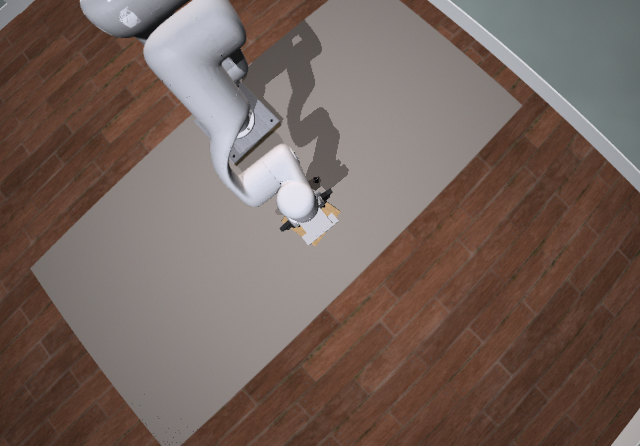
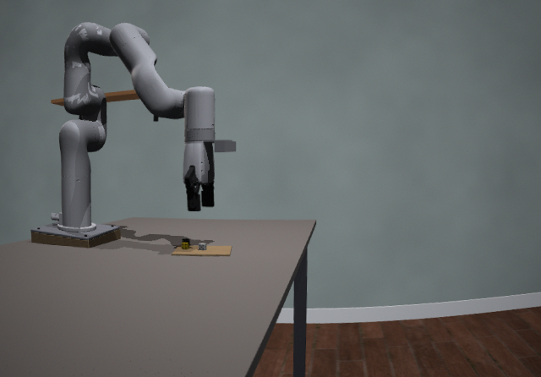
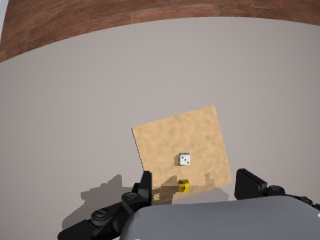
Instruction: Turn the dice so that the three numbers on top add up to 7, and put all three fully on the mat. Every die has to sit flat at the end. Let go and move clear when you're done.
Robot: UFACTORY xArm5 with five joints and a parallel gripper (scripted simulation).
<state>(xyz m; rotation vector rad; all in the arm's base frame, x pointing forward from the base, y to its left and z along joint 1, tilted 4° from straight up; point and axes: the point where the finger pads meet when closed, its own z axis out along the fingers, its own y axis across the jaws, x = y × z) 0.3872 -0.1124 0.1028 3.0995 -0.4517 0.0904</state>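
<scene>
Now: hand 110 mm to the right of the black die, 110 mm above it and 60 mm past it. Also, from my hand: white die (100 mm below); then yellow die (100 mm below, 40 mm behind, 10 mm to the left); then tan mat (110 mm below).
</scene>
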